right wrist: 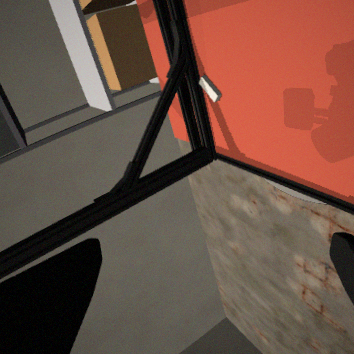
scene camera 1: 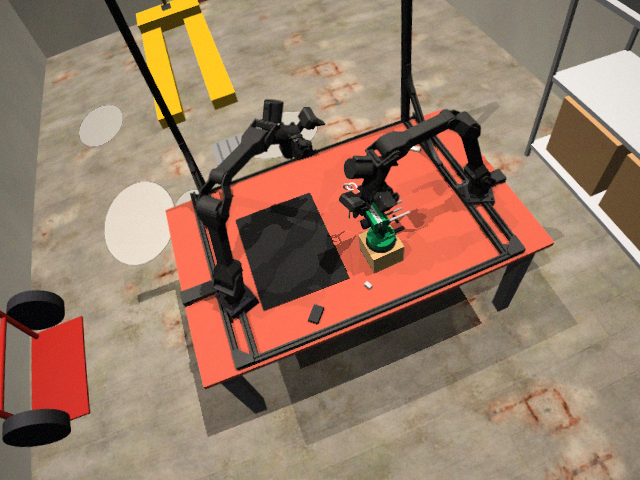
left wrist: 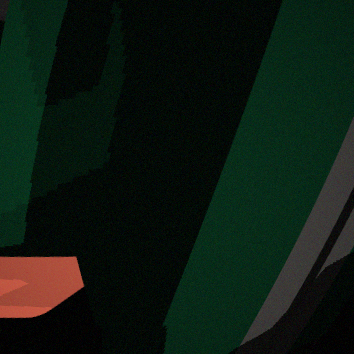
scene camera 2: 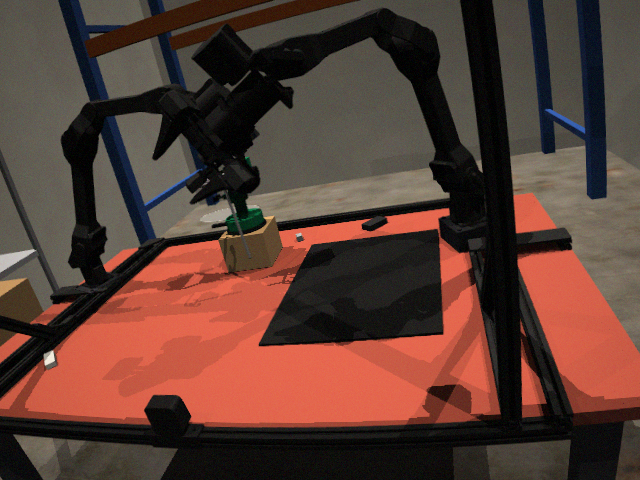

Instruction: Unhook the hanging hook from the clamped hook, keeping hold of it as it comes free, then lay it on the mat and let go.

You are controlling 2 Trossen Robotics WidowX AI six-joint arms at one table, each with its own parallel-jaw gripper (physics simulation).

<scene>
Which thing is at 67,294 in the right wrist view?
My right gripper.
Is my right gripper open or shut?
Open.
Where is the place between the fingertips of my left gripper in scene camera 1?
357,216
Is my left gripper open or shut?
Part open.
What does my right gripper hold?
Nothing.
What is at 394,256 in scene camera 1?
A tan block.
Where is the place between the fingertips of my right gripper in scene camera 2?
172,181
</scene>
